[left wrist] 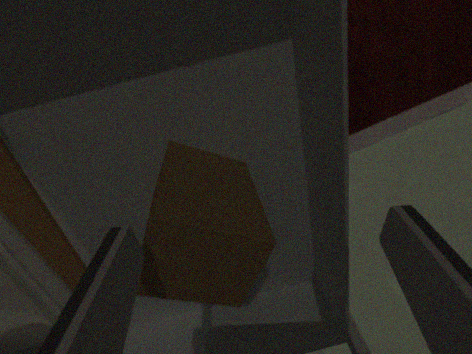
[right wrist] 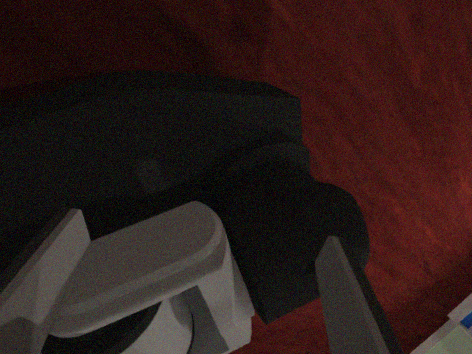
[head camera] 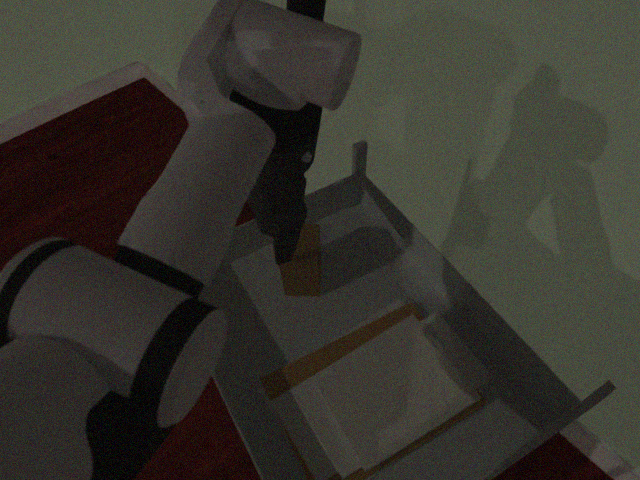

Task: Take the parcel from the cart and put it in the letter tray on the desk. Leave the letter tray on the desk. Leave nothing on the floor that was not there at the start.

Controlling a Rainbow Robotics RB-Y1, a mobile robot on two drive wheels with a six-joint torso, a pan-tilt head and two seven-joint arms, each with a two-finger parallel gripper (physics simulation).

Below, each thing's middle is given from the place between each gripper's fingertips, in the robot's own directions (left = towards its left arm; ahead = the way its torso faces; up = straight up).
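Brown parcel point(head camera: 301, 276): 29 cm above my right hand, 45 cm to the left of it, 80 cm ahead of it.
From my left hand, the parcel: 4 cm to the right, 6 cm below.
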